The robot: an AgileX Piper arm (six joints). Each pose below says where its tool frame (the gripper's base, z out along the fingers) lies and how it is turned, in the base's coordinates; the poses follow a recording.
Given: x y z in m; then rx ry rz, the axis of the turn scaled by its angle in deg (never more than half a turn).
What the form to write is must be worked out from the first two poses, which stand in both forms.
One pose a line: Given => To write
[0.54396 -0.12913 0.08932 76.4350 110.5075 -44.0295] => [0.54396 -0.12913 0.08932 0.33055 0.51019 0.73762 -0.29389]
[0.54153 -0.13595 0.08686 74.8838 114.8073 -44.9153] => [0.54153 -0.13595 0.08686 0.30701 0.49408 0.75750 -0.29635]
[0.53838 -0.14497 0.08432 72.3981 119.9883 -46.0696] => [0.53838 -0.14497 0.08432 0.27969 0.47119 0.78093 -0.29984]
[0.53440 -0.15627 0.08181 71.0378 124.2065 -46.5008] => [0.53440 -0.15627 0.08181 0.25500 0.45655 0.79826 -0.29886]
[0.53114 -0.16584 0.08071 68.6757 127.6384 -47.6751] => [0.53114 -0.16584 0.08071 0.23700 0.43727 0.81270 -0.30356]
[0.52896 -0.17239 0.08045 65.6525 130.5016 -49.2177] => [0.52896 -0.17239 0.08045 0.22365 0.41510 0.82513 -0.31119]
